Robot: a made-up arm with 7 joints.
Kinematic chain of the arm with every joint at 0, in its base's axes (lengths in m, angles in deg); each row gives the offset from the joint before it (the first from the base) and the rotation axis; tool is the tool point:
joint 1: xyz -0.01 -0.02 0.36 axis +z
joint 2: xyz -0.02 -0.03 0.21 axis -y
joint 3: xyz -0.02 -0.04 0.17 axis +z
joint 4: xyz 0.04 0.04 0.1 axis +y
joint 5: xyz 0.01 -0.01 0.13 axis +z
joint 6: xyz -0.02 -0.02 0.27 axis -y
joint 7: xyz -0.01 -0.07 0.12 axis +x
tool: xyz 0 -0.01 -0.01
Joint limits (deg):
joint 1: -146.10..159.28
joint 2: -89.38..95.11
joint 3: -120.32..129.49
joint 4: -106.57..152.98
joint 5: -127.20..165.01
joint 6: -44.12..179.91
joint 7: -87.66..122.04
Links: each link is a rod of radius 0.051 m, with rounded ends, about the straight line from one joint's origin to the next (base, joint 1, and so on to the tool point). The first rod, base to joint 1, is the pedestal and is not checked.
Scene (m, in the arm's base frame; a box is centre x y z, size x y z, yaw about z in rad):
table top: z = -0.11
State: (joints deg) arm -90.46 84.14 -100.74 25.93 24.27 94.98 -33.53
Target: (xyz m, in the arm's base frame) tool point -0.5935 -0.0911 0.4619
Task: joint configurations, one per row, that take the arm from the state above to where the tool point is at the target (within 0.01 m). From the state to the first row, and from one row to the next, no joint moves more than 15 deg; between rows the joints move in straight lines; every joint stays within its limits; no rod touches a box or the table.
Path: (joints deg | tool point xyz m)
1: -78.49 84.60 -97.41 38.33 29.93 99.93 -33.29 | -0.4084 0.5393 0.4517
2: -66.52 85.07 -94.07 50.73 35.58 104.87 -33.05 | -0.5593 0.3503 0.4447
3: -54.55 85.53 -90.74 63.13 41.24 109.82 -32.81 | -0.6222 0.1265 0.4490
4: -42.59 86.00 -87.41 75.53 46.89 114.76 -32.57 | -0.5935 -0.0910 0.4619

